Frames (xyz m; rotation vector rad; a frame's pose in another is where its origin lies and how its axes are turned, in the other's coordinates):
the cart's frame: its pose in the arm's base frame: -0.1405 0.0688 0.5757 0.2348 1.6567 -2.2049
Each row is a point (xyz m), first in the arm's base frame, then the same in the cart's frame.
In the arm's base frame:
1: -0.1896 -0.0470 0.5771
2: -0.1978 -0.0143 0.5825
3: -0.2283 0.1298 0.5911
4: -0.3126 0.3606 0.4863
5: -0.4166 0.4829 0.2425
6: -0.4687 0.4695 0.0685
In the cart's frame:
1: 0.0669 0.0074 0.1063
2: 0.0662 -0.0085 0.0760
3: 0.0634 -0.0624 -0.0612
4: 0.1328 -0.0572 -0.3191
5: 0.2897 0.0900 -0.5164
6: 0.4008 0.2278 -0.5595

